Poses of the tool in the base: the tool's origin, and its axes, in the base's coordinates. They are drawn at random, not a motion.
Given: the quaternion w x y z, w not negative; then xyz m.
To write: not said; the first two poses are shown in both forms.
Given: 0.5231 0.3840 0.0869 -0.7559 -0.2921 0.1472 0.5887
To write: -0.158 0.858 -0.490 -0.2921; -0.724 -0.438 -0.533 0.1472; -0.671 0.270 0.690 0.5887; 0 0 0 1
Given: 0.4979 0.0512 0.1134 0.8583 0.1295 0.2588 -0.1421
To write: -0.499 -0.843 0.201 0.1295; 0.866 -0.479 0.144 0.2588; -0.025 0.246 0.969 -0.1421; 0 0 0 1
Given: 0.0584 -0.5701 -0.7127 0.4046 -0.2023 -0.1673 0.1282
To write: -0.343 0.765 -0.545 -0.2023; 0.860 0.023 -0.510 -0.1673; -0.378 -0.643 -0.666 0.1282; 0 0 0 1
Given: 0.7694 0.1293 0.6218 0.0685 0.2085 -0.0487 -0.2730
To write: 0.217 0.055 0.975 0.2085; 0.266 0.957 -0.114 -0.0487; -0.939 0.284 0.193 -0.2730; 0 0 0 1
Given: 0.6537 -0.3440 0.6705 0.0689 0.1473 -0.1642 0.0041
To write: 0.091 -0.551 0.829 0.1473; -0.371 0.754 0.542 -0.1642; -0.924 -0.357 -0.136 0.0041; 0 0 0 1
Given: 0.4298 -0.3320 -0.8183 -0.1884 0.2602 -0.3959 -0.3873
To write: -0.410 0.705 -0.578 0.2602; 0.381 0.709 0.594 -0.3959; 0.828 0.023 -0.560 -0.3873; 0 0 0 1
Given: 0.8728 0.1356 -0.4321 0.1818 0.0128 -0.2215 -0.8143
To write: 0.560 -0.435 -0.705 0.0128; 0.200 0.897 -0.394 -0.2215; 0.804 0.080 0.590 -0.8143; 0 0 0 1
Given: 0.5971 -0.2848 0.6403 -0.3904 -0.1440 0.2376 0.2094
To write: -0.125 0.101 0.987 -0.1440; -0.831 0.533 -0.160 0.2376; -0.542 -0.840 0.018 0.2094; 0 0 0 1
